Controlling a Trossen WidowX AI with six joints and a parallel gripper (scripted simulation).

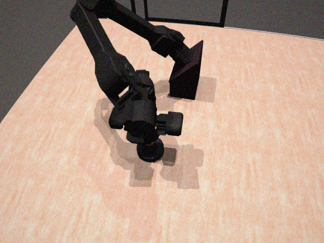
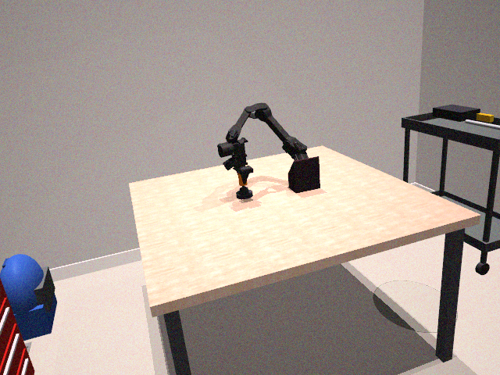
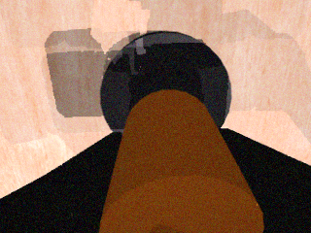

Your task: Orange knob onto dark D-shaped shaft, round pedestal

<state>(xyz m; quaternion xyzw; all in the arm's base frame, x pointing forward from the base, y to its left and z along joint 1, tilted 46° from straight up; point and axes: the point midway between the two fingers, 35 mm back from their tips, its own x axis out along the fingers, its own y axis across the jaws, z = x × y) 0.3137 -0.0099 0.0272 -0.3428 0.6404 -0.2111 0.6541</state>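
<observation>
The orange knob lies 2 cm above my gripper tip. Round my gripper tip: round pedestal 4 cm below.
</observation>
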